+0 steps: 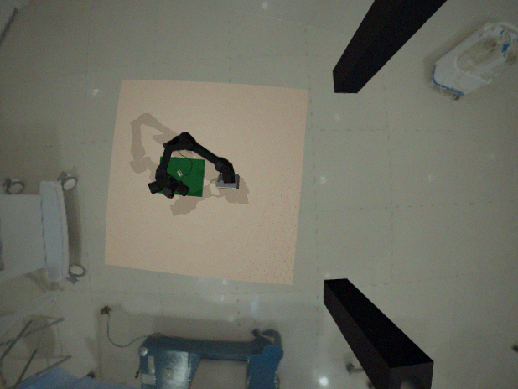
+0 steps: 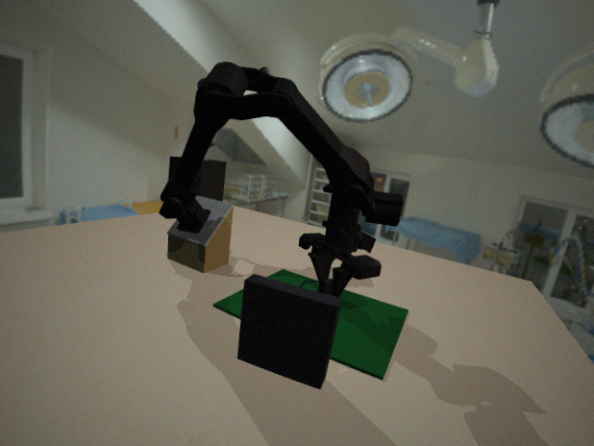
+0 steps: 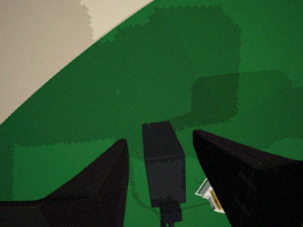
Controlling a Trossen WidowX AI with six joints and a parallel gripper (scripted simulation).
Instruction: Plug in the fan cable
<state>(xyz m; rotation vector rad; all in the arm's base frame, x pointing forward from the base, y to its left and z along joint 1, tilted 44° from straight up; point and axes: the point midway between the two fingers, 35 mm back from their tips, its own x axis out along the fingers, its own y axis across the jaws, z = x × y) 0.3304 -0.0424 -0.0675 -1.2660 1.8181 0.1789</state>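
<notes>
Right now my gripper tip is 6 cm to the left of the green board and 3 cm above it. Round my gripper tip: dark fan plug: 1 cm behind, 1 cm to the right, 1 cm above; then black square fan: 23 cm to the right, 4 cm above.
</notes>
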